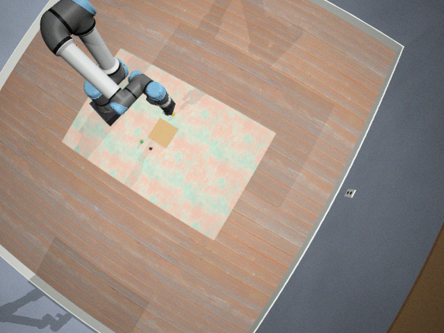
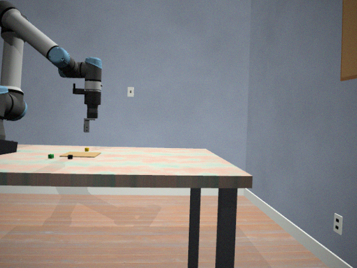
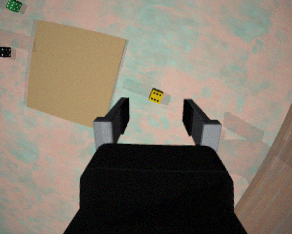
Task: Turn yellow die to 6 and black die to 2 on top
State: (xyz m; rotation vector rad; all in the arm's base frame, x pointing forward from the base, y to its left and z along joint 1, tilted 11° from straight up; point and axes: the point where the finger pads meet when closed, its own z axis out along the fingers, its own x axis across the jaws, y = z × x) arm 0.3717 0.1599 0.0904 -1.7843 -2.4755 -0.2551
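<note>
Now: the yellow die 10 cm below my hand. The rest, counted from my hand: black die 25 cm to the right, 10 cm below, 1 cm ahead; then tan mat 13 cm to the right, 11 cm below, 2 cm ahead; then green die 25 cm to the right, 10 cm below, 6 cm behind.
</note>
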